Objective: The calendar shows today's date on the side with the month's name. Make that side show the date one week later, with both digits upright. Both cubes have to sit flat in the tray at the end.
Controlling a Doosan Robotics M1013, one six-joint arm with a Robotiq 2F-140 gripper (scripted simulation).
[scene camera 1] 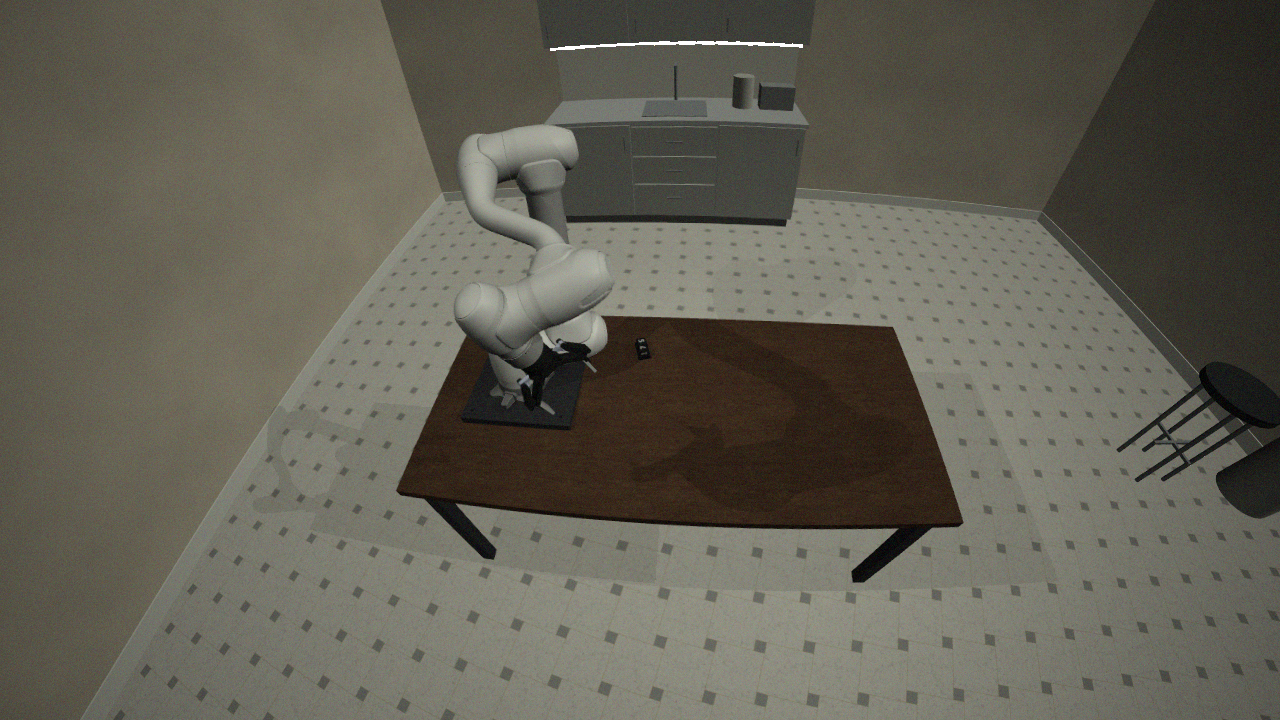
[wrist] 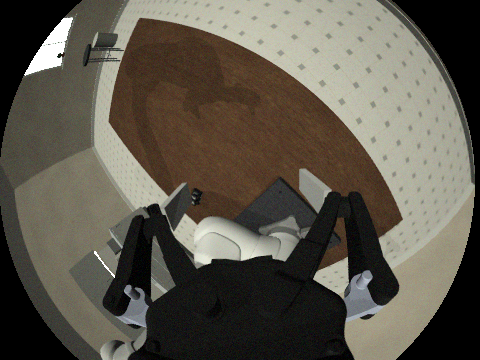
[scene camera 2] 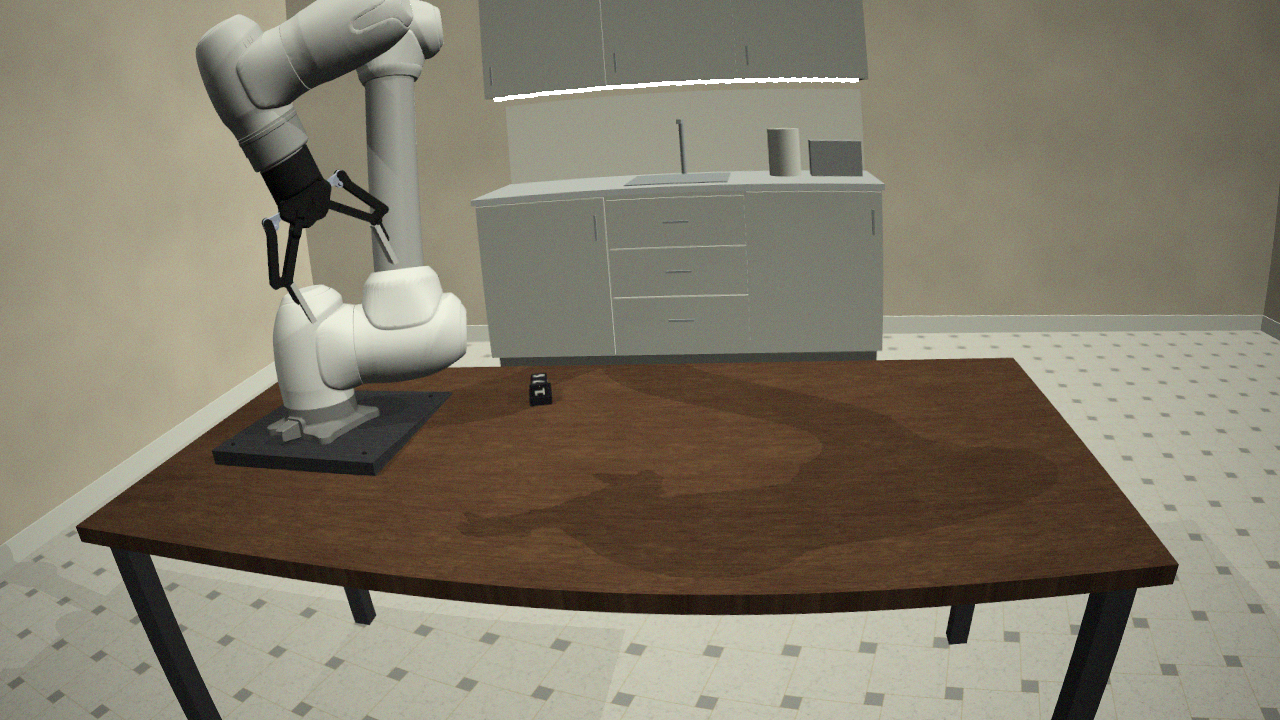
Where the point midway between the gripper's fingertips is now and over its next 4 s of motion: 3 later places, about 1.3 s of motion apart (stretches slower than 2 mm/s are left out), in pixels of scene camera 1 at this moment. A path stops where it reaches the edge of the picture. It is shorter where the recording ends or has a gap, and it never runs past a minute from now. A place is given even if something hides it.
My gripper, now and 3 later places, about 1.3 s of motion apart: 571,389; 702,344; 641,324; 641,329
